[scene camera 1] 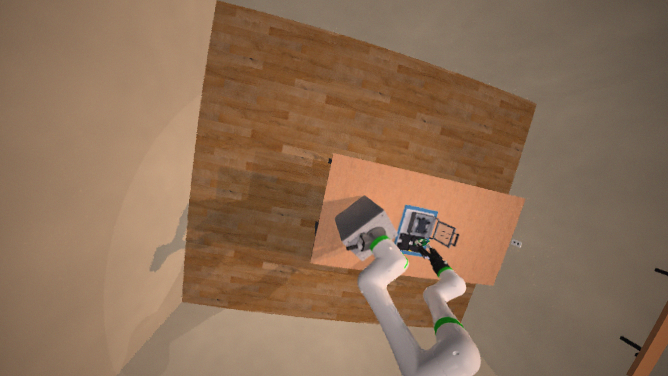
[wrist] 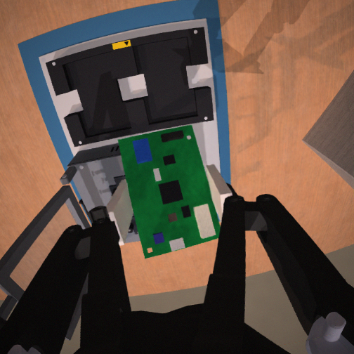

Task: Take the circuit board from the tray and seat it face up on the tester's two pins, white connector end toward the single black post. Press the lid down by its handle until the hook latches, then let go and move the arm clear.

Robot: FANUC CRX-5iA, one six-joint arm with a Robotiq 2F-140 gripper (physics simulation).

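Pixels of known places: gripper, between the fingertips: (scene camera 1: pixel 420 241); arm's base, origin of its link: (scene camera 1: pixel 373 236).
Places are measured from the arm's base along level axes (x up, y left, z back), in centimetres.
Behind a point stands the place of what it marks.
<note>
My gripper (scene camera 1: pixel 423 245) {z -41.1, x -17.9, y -16.6 cm} (wrist: pixel 169 185) is shut on the green circuit board (scene camera 1: pixel 424 242) {z -42.6, x -15.5, y -16.0 cm} (wrist: pixel 145 190), with a finger pad at each long edge. The board's component side shows in the wrist view, its large white connector (wrist: pixel 205 221) at the end nearer the gripper's palm. The board hangs over the grey tester (scene camera 1: pixel 414 223) {z -41.6, x -28.2, y -6.2 cm} (wrist: pixel 92 175) in the wrist view and hides much of it; the pins and the black post cannot be made out. The tester's lid (scene camera 1: pixel 446 224) {z -60.7, x -17.6, y -4.9 cm} (wrist: pixel 35 225) stands open at its side, with a handle (scene camera 1: pixel 456 240) {z -60.8, x -6.9, y -12.5 cm}. The black tray (scene camera 1: pixel 406 242) {z -38.0, x -32.7, y -23.8 cm} (wrist: pixel 204 105) has two empty compartments.
Tray and tester sit on a blue-edged base (scene camera 1: pixel 421 207) {z -50.7, x -34.4, y 3.4 cm} (wrist: pixel 223 125) on the wooden table (scene camera 1: pixel 480 220) {z -107.1, x -34.5, y -12.0 cm} (wrist: pixel 280 200). A grey box (scene camera 1: pixel 362 217) {z 5.8, x -3.3, y 11.0 cm} (wrist: pixel 335 130) stands beside it. A second white arm section (scene camera 1: pixel 382 275) {z 2.7, x 21.8, y -10.3 cm} reaches to that box.
</note>
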